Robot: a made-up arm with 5 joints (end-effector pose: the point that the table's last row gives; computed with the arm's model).
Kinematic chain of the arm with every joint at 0, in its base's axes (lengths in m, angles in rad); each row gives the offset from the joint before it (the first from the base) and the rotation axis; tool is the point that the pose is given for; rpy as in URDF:
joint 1: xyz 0 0 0.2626 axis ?
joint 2: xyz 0 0 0 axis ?
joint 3: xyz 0.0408 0 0.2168 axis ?
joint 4: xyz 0.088 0 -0.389 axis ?
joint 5: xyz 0.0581 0 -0.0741 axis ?
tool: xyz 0 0 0 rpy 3.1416 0 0
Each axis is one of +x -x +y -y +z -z.
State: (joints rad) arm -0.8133 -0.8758 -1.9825 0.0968 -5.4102
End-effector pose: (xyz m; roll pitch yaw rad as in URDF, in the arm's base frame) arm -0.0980 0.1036 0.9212 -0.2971 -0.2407 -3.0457
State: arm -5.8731 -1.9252 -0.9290 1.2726 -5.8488
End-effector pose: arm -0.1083 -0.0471 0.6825 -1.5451 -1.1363 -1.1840
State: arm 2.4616 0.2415 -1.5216 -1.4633 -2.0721
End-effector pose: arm -0.3612 0.2921 0.5270 0.3534 0.1874 -2.7185
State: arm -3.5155 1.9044 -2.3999 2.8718 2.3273
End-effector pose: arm -0.3357 0.1317 -0.1341 0.6098 -0.4955 1.7945
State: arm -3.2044 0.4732 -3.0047 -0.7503 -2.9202
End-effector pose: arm -0.2176 0.0137 0.8715 -0.0310 -0.1368 -2.9809
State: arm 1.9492 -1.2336 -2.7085 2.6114 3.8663
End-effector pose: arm 0.1647 -0.4142 0.6194 1.9246 0.8143 -2.5008
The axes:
joint 1: +z
joint 2: +y
joint 3: +y
joint 4: +y
joint 5: -z

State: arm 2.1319 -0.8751 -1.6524 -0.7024 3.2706
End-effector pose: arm 0.0279 -0.0444 0.8702 -0.0114 -0.0876 2.2614
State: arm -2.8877 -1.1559 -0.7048 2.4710 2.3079
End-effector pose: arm -0.1653 -0.0429 0.4888 2.6638 -0.3954 1.1851
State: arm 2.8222 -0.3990 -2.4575 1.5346 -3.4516
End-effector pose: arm -0.0612 0.0202 0.9143 -2.2654 1.1758 0.5959
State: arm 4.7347 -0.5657 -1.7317 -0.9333 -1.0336
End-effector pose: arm 0.0019 -0.0860 0.8603 -0.0766 0.0456 0.5578
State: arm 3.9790 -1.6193 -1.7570 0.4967 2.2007
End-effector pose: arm 0.2888 0.3206 0.7373 -0.2134 0.1532 3.0217
